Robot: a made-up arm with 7 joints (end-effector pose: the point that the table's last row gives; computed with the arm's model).
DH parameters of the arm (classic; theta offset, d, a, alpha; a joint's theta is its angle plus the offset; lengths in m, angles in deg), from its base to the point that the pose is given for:
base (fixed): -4.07 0 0 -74.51
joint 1: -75.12 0.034 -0.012 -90
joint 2: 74 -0.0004 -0.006 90
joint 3: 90 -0.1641 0.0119 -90
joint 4: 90 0.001 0.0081 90
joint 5: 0 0.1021 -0.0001 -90
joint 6: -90 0 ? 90
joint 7: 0 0 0 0
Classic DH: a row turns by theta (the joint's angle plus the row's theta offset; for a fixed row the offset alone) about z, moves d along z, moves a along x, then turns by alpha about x.
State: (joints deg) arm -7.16 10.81 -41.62 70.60 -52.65 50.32 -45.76
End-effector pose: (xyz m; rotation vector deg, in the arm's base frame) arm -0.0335 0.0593 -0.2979 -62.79 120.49 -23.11
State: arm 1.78 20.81 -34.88 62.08 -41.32 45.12 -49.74
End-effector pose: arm -0.0564 0.1073 -0.2883 -55.31 117.50 -21.48
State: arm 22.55 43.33 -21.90 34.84 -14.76 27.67 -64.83
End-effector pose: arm -0.0683 0.1960 -0.2324 -27.55 110.94 -41.62
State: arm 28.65 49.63 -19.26 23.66 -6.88 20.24 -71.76
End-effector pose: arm -0.0568 0.2046 -0.2122 -18.27 108.31 -57.99
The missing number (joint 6, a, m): 0.0444
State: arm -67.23 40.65 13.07 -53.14 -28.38 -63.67 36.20
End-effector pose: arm 0.0731 0.0776 0.0434 -50.82 -150.08 -33.80
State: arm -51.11 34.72 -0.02 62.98 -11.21 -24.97 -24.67
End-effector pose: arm 0.2462 0.1607 -0.1324 20.28 1.62 -12.43
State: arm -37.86 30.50 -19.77 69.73 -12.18 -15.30 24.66
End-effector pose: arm 0.1872 0.1484 -0.2210 35.99 25.15 24.14
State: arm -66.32 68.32 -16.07 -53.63 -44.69 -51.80 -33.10
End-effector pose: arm 0.0808 0.0602 0.0599 37.69 -115.32 -99.30
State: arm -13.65 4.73 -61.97 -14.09 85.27 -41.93 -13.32
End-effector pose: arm 0.0332 -0.0908 -0.1496 65.31 -84.16 -82.41
